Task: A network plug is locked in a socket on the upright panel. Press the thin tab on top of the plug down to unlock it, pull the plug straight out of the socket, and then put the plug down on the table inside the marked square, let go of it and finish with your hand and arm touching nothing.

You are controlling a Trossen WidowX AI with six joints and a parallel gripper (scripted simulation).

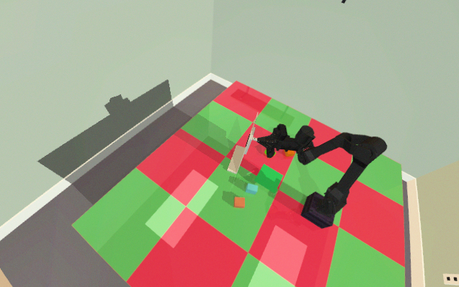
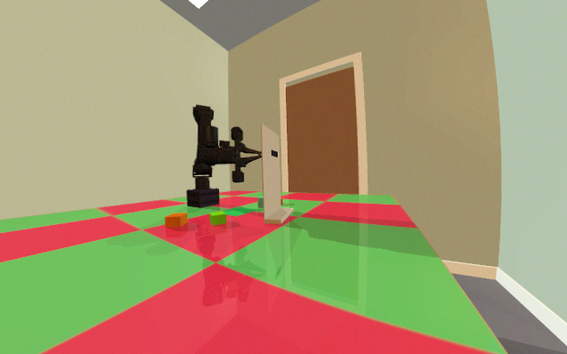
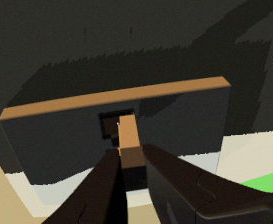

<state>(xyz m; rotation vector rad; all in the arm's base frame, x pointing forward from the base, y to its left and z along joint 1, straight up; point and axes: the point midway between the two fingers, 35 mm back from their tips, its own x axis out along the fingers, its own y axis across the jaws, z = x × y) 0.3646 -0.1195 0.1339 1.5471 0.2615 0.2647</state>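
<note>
Now: gripper tip 21 cm above the green square, 14 cm past it and 3 cm to the right of it. Round my gripper tip: beige panel: 8 cm below, 4 cm ahead, 1 cm to the left; then network plug: right at my gripper tip; then lime cube: 20 cm below, 11 cm to the right, 10 cm behind.
</note>
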